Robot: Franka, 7 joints.
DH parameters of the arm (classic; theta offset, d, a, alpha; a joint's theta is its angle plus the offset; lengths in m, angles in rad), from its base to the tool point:
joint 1: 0 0.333 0 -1.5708
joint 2: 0 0 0 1.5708
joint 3: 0 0.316 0.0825 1.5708
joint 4: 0 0 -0.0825 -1.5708
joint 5: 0 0.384 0 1.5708
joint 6: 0 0 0.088 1.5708
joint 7: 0 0.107 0 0
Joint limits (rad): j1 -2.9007..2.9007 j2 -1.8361..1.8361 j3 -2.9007..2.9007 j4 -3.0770..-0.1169 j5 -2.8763..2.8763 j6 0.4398..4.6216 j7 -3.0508..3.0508
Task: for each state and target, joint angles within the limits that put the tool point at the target. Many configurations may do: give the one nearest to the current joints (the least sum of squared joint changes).
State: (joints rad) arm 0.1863 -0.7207 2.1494 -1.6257 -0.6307 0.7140 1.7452
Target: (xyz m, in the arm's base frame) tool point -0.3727 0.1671 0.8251
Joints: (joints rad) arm 0.5440 -0.2358 2.1565 -0.8473 -0.7955 0.5398 1.7452
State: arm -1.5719 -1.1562 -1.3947 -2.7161 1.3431 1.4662 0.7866
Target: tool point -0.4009 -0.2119 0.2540
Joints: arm -1.0715 -1.2527 -1.9199 -2.4463 1.4134 1.8029 0.7866
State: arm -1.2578 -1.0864 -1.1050 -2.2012 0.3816 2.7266 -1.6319
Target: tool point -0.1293 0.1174 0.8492
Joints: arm -1.5979 -1.6914 -0.2319 -2.2914 0.3507 2.6220 -1.6319
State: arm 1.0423 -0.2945 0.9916 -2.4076 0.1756 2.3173 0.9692
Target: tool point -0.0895 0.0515 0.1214
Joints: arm 1.2491 0.3631 0.7916 -3.0770 0.0664 2.0084 0.9692
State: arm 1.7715 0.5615 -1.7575 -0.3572 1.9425 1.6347 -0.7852
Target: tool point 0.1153 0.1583 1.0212
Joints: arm 1.6275 0.0720 -1.8829 -0.3006 1.7628 0.7488 -0.7852
